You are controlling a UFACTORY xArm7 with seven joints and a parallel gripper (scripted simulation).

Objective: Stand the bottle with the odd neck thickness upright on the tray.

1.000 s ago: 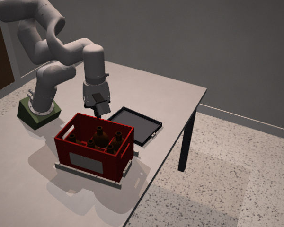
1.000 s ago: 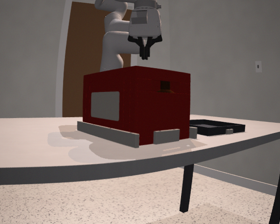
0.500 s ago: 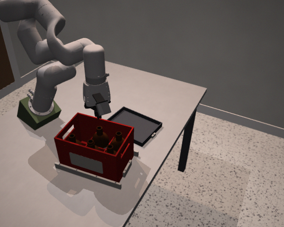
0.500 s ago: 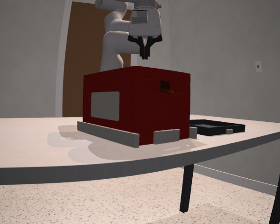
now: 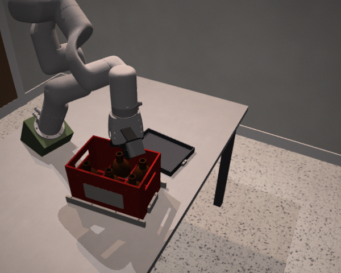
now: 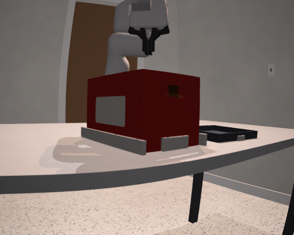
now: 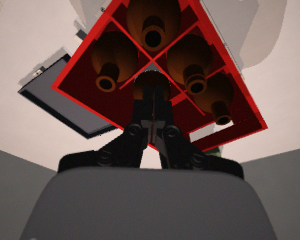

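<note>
My gripper is now 7 cm past the red crate, 2 cm to the right of it and 16 cm above it. From my hand the other things lie so: black tray 2 cm behind, 31 cm to the left, 23 cm below.
</note>
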